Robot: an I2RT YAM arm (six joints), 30 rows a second.
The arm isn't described. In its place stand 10 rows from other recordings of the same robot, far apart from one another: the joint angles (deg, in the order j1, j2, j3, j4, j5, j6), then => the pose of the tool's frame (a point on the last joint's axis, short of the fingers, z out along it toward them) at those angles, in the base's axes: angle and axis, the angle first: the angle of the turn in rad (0 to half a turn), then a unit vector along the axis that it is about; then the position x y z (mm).
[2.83 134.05 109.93 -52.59 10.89 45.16] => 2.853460 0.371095 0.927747 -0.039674 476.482 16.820 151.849
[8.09 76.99 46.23 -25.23 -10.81 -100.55] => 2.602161 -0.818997 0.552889 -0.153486 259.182 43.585 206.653
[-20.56 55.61 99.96 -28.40 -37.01 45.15] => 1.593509 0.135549 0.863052 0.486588 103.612 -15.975 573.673
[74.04 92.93 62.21 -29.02 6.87 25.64] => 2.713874 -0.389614 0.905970 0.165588 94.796 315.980 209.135
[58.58 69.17 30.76 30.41 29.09 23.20] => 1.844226 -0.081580 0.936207 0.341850 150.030 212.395 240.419
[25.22 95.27 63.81 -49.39 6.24 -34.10] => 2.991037 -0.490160 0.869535 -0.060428 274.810 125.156 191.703
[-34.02 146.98 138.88 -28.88 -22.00 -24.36] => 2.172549 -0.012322 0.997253 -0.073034 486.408 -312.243 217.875
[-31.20 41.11 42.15 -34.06 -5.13 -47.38] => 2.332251 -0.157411 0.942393 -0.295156 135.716 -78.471 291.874
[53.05 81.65 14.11 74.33 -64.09 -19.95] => 2.077736 -0.758502 0.251136 0.601336 106.437 194.774 181.798
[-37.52 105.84 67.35 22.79 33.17 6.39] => 2.102455 0.513206 0.741965 -0.431402 322.123 -271.910 233.869
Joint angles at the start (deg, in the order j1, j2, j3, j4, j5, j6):
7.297, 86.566, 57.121, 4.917, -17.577, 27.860
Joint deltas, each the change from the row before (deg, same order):
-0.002, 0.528, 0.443, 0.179, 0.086, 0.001
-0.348, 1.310, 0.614, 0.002, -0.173, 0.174
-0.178, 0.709, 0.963, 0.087, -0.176, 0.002
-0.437, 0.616, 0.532, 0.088, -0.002, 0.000
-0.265, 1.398, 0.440, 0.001, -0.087, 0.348
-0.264, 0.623, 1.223, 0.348, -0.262, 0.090
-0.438, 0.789, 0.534, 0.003, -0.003, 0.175
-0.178, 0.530, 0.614, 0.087, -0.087, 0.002
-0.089, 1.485, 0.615, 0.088, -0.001, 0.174
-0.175, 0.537, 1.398, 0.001, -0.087, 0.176
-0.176, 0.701, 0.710, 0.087, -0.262, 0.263
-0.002, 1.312, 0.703, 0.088, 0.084, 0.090
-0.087, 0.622, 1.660, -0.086, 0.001, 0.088
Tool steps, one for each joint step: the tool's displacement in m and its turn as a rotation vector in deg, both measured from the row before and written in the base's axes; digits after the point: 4 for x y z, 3 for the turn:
0.0024, 0.0002, -0.0001, -0.023, -0.097, -0.081
0.0049, -0.0014, -0.0039, 0.129, 0.768, -0.260
0.0039, -0.0005, 0.0017, 0.116, -0.329, -0.019
0.0031, -0.0024, -0.0003, 0.001, -0.004, -0.435
0.0046, -0.0011, -0.0057, 0.220, 1.094, -0.328
0.0045, -0.0011, 0.0041, 0.283, -0.896, -0.064
0.0035, -0.0025, -0.0016, 0.121, 0.320, -0.505
0.0028, -0.0009, 0.0005, 0.054, -0.166, -0.100
0.0051, -0.0001, -0.0054, 0.074, 0.847, -0.159
0.0044, -0.0007, 0.0049, 0.258, -0.787, -0.167
0.0034, -0.0007, -0.0001, 0.336, 0.016, -0.042
0.0048, 0.0003, -0.0041, -0.004, 0.551, -0.114
0.0050, -0.0002, 0.0056, 0.151, -0.915, -0.123

